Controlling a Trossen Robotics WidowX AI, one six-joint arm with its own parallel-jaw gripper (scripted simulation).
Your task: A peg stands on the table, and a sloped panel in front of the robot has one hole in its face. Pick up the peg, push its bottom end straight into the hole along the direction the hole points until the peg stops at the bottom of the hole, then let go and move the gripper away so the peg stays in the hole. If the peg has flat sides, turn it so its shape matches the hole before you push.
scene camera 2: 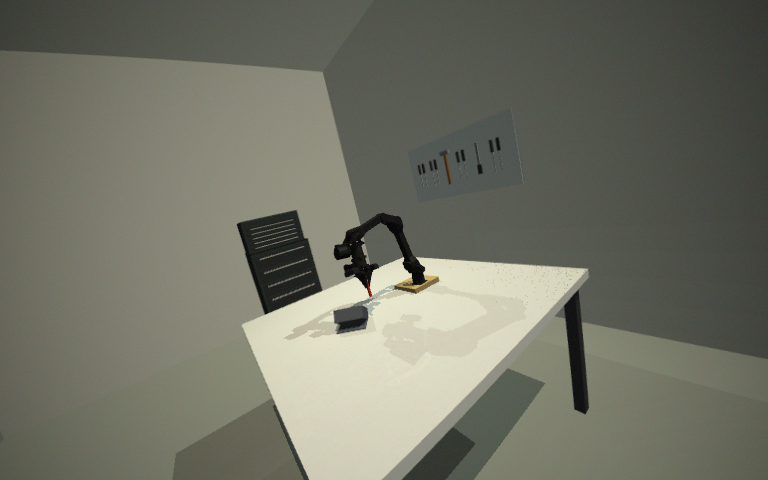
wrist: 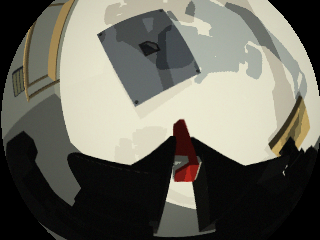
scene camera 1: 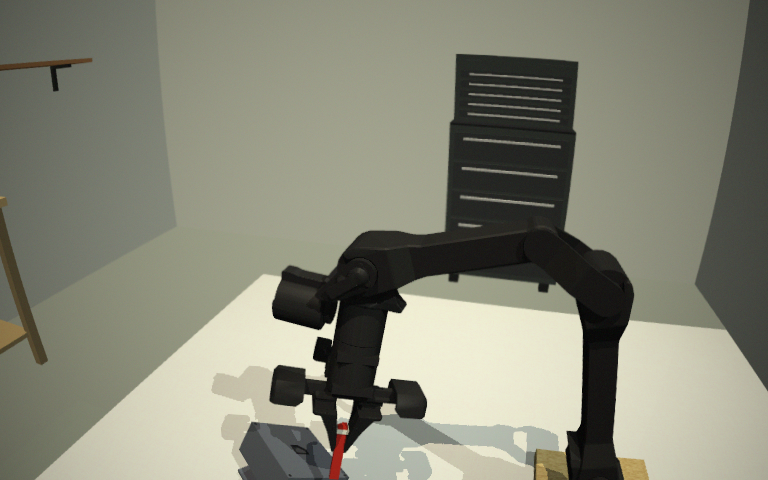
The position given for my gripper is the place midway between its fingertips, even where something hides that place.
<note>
My gripper (scene camera 1: 338,450) carries a red peg (wrist: 186,164). Also in view: a grey sloped panel (wrist: 143,77).
My gripper is seen too in the wrist view (wrist: 181,141).
</note>
